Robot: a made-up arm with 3 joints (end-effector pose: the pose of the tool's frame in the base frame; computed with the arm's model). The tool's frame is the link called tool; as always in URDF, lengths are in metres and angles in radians.
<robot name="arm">
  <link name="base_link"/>
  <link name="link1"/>
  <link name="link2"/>
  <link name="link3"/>
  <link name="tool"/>
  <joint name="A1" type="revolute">
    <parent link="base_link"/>
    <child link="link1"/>
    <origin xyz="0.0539 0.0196 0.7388"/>
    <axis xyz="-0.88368 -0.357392 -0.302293"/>
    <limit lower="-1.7" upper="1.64"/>
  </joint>
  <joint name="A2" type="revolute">
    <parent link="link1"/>
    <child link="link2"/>
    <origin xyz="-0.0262 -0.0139 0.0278"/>
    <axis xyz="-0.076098 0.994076 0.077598"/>
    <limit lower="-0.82" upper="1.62"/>
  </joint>
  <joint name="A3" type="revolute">
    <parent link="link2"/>
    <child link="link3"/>
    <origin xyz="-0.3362 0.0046 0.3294"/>
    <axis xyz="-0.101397 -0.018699 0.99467"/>
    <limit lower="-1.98" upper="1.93"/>
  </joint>
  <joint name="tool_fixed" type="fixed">
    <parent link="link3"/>
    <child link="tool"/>
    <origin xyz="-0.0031 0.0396 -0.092" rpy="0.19 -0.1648 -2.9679"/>
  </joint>
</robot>
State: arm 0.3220 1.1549 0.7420
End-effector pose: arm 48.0 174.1 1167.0 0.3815 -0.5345 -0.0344 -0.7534
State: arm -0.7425 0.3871 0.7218
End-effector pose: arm -86.7 -266.2 1082.7 0.6044 -0.1417 0.2341 -0.7482
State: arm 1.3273 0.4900 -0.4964
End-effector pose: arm -150.0 406.0 723.9 0.4657 0.0121 0.5068 0.7253
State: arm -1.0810 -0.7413 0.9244
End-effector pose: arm -367.6 -133.7 816.2 0.3919 0.3364 0.2117 -0.8297
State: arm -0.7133 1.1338 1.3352
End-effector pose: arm 215.9 -221.5 1095.0 0.8159 -0.2401 0.3850 -0.3582
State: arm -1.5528 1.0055 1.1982
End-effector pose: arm 317.9 -356.2 798.1 0.8145 -0.0411 0.5596 -0.1478
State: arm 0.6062 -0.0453 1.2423
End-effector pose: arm -373.0 188.8 846.1 0.5254 -0.0857 -0.4547 -0.7140
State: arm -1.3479 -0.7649 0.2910
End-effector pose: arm -335.2 -174.7 830.9 0.1564 0.1464 0.4637 -0.8597
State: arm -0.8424 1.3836 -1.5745
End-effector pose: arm 317.4 -129.4 984.3 0.1114 0.7153 0.3068 0.6180
